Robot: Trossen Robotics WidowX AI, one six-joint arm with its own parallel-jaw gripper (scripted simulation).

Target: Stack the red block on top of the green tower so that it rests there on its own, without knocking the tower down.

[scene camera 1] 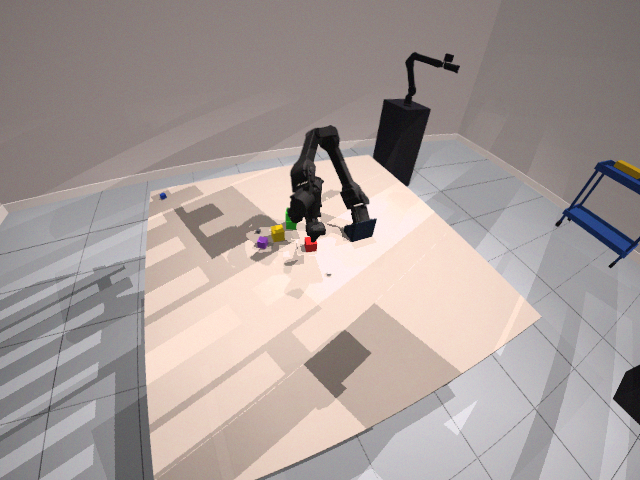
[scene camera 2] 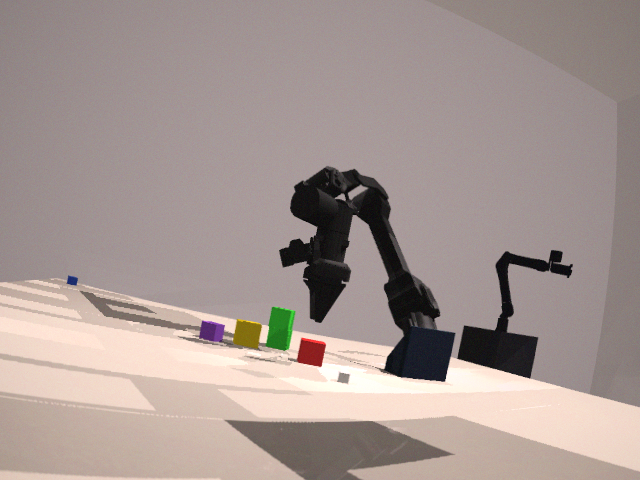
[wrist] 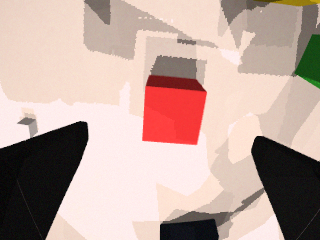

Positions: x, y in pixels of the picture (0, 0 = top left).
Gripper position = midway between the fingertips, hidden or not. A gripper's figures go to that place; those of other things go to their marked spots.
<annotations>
My gripper (wrist: 173, 137) is 0.10 m from the lens. A red block (wrist: 174, 107) is 0.13 m from the lens.
</annotations>
